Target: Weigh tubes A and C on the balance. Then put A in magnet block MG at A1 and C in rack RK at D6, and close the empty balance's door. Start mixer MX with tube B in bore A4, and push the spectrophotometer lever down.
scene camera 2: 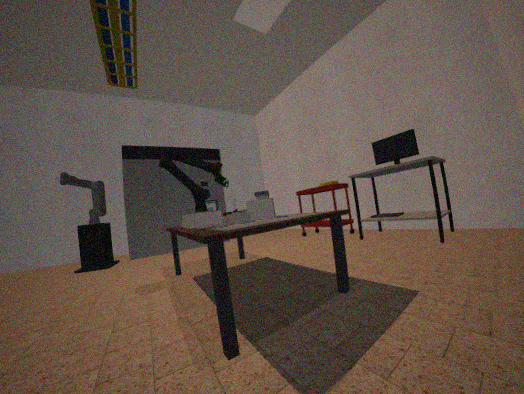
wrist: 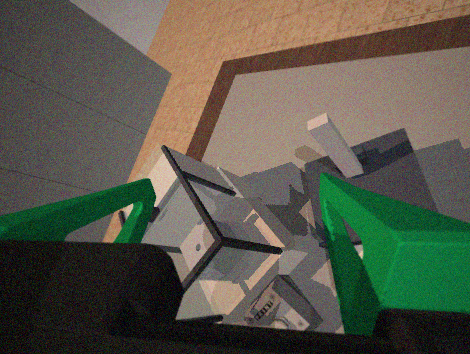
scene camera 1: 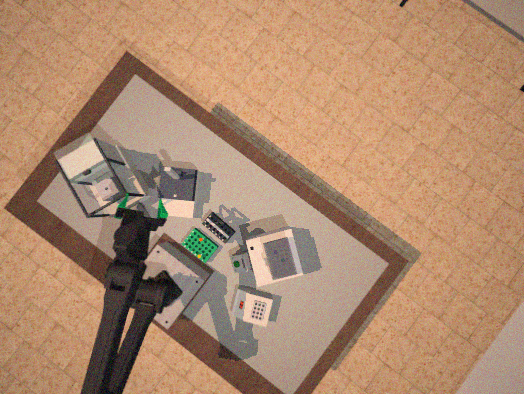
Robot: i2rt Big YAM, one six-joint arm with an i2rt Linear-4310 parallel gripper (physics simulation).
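Pixels of known places: gripper, fingertip midpoint: [scene camera 2: 224, 185] [wrist: 231, 185] [scene camera 1: 144, 196]; arm's base, link origin: [scene camera 2: 201, 212] [scene camera 1: 165, 288].
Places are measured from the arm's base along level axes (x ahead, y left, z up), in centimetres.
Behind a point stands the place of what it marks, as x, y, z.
Observation:
My gripper [scene camera 1: 143, 200] @(24.0, 25.9, 22.6) [scene camera 2: 226, 183] @(24.0, 25.9, 22.6) [wrist: 231, 185] @(24.0, 25.9, 22.6) is open and empty, high over the right side of the glass-walled balance [scene camera 1: 82, 159] @(12.2, 54.6, 10.7) [wrist: 199, 209] @(17.0, 40.3, 11.2). No tube shows on the balance's pan [wrist: 191, 254] @(7.8, 44.0, 4.7); I cannot tell the door's position. The green rack [scene camera 1: 194, 232] @(21.0, 9.8, -7.2) holds an orange-capped tube [scene camera 1: 201, 239] @(21.9, 5.4, -4.6) and a yellow-capped tube [scene camera 1: 199, 256] @(16.8, 0.7, -4.6); letters are unreadable. The black block [scene camera 1: 218, 226] @(30.4, 5.0, -6.5), likely MG, is beside the rack. A dark-topped device [scene camera 1: 177, 186] @(29.2, 28.0, -2.1) has a raised pale lever [scene camera 1: 171, 172] @(32.8, 30.9, 7.5) [wrist: 336, 147] @(32.1, 30.9, 5.7). A white unit [scene camera 1: 257, 307] @(21.7, -30.2, -3.0) has a hole grid and red mark, likely the mixer.
A large white device [scene camera 1: 255, 260] @(34.4, -14.7, 3.4) with a dark top stands right of the rack. A small box with a green button [scene camera 1: 236, 263] @(26.8, -11.4, -3.0) is between them. A grey plate [scene camera 1: 172, 300] @(-0.3, -5.4, 1.6) lies by the near table edge under the arm. A small grey box [wrist: 300, 300] @(10.6, 30.0, -7.6) shows low in the wrist view.

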